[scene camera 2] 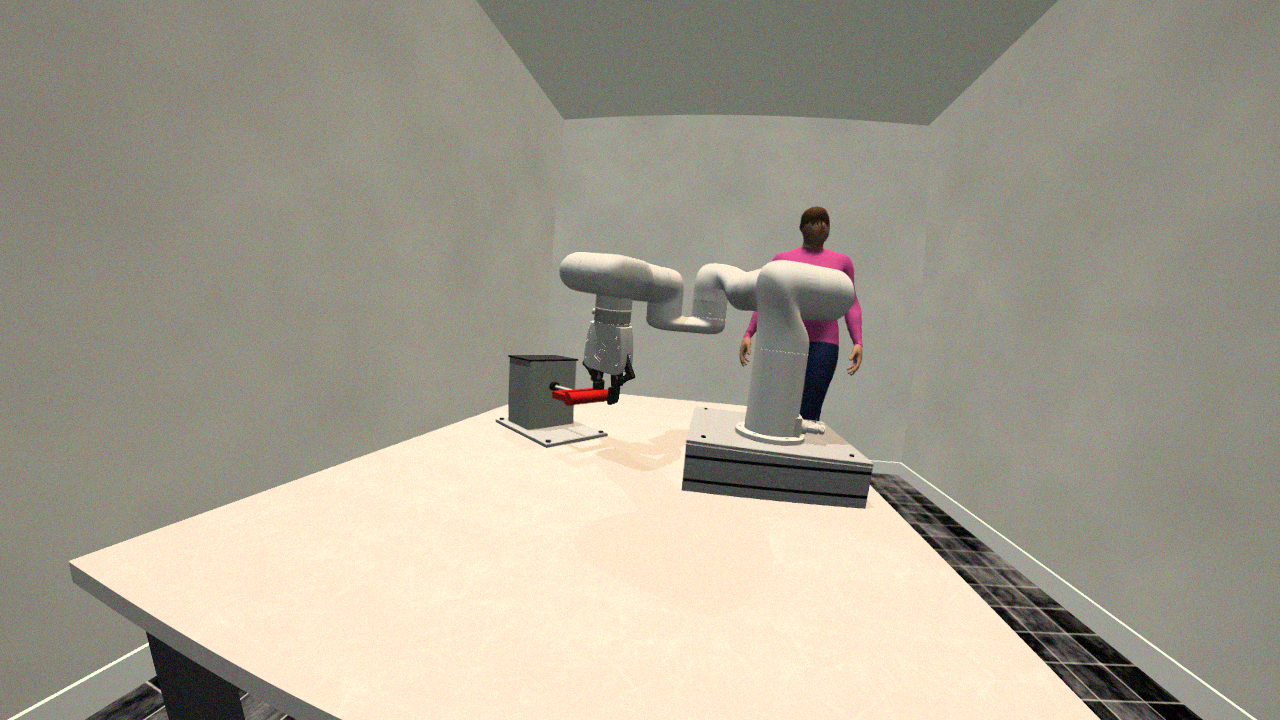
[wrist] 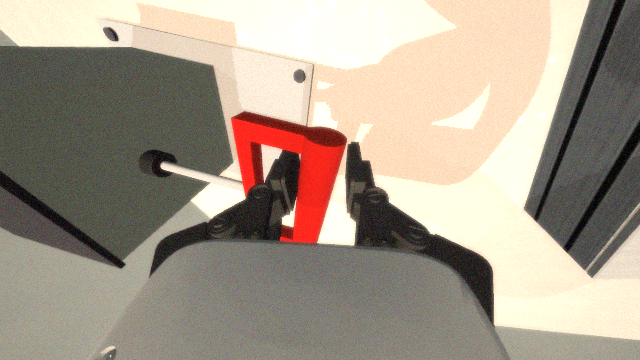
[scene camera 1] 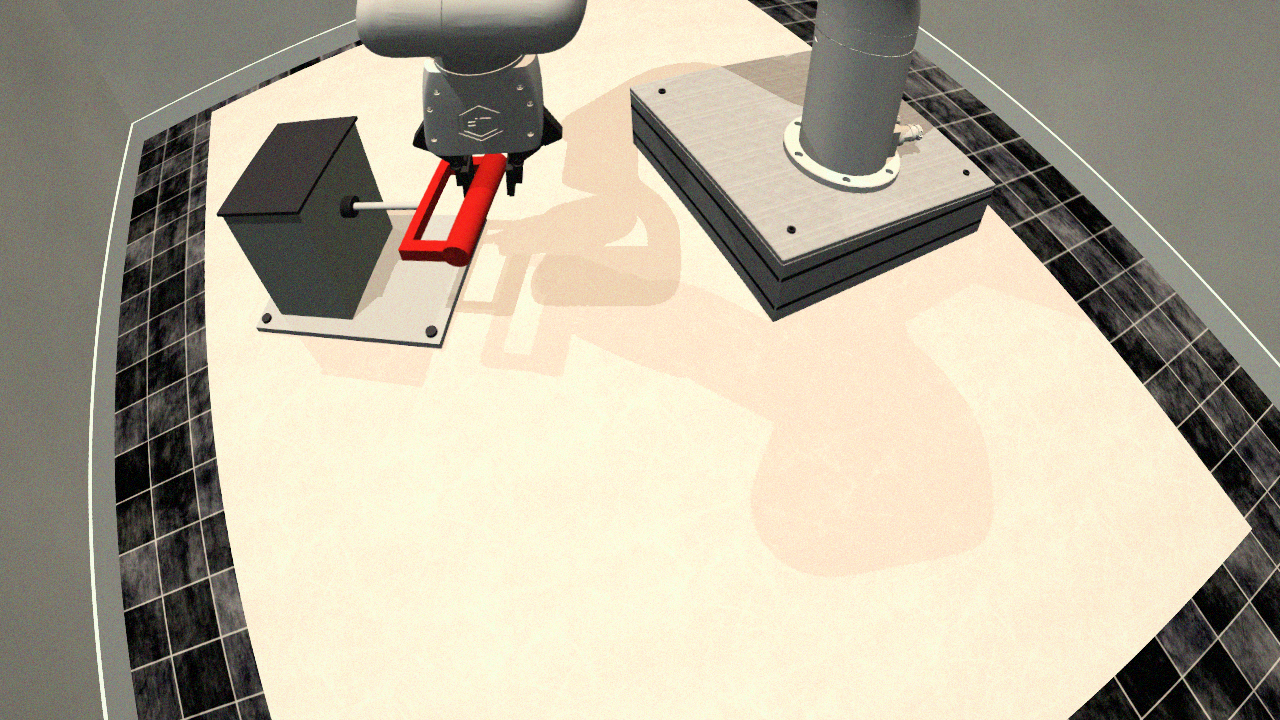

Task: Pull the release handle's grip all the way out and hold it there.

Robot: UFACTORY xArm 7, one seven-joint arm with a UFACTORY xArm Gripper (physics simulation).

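The release handle is a red rectangular frame with a thick round grip point(scene camera 1: 467, 231) point(scene camera 2: 583, 395) point(wrist: 320, 165) along its outer side. A white rod point(scene camera 1: 386, 205) point(wrist: 200, 175) joins it to a dark grey box point(scene camera 1: 308, 259) point(scene camera 2: 541, 394) point(wrist: 100, 110), with a long stretch of rod showing. My gripper point(scene camera 1: 488, 186) point(scene camera 2: 605, 391) point(wrist: 322, 158) points down and is shut on the grip. One finger is inside the red frame and the other is on the outer side. The gripper body hides the grip's far end in the wrist view.
The box stands on a pale base plate point(scene camera 1: 393, 304) point(scene camera 2: 559, 436) point(wrist: 270, 80) with dark bolts. The arm's pedestal point(scene camera 1: 716, 152) point(scene camera 2: 769, 471) point(wrist: 580, 120) stands to the right of the handle. A person in a pink top point(scene camera 2: 812, 257) stands behind the arm.
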